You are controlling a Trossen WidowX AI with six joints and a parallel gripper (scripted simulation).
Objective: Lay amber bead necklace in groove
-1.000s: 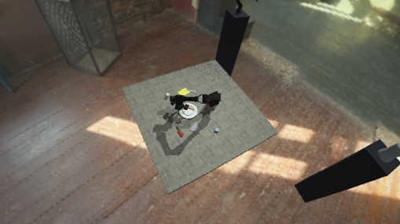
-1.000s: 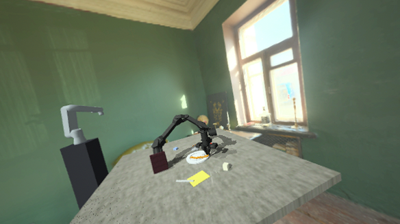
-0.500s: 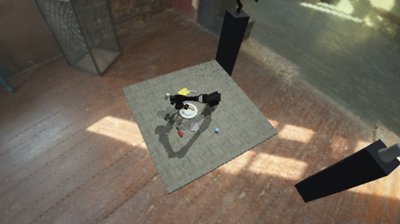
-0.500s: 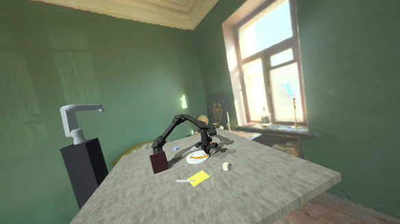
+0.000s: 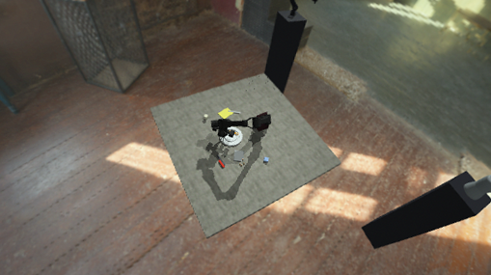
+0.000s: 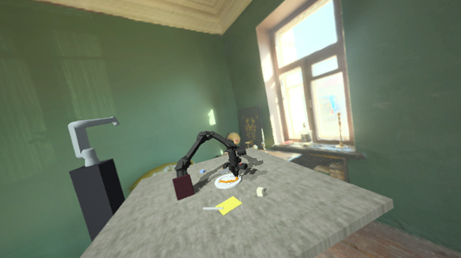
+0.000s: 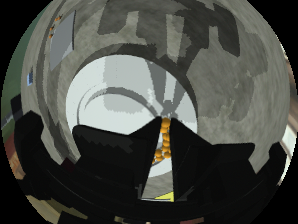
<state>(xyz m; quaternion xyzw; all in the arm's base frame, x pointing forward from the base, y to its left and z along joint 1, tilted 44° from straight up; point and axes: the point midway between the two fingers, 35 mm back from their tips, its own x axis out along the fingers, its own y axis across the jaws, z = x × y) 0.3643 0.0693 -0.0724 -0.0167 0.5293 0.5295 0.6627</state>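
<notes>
The board lies 70 mm behind my gripper tip, 20 mm below it and 10 mm to the left of it. The rest, counted from my gripper tip: red tool 230 mm to the left, 100 mm ahead, 10 mm below; grey square 220 mm to the left, 60 mm behind, 20 mm below; small white cube 260 mm to the right, 80 mm ahead.
</notes>
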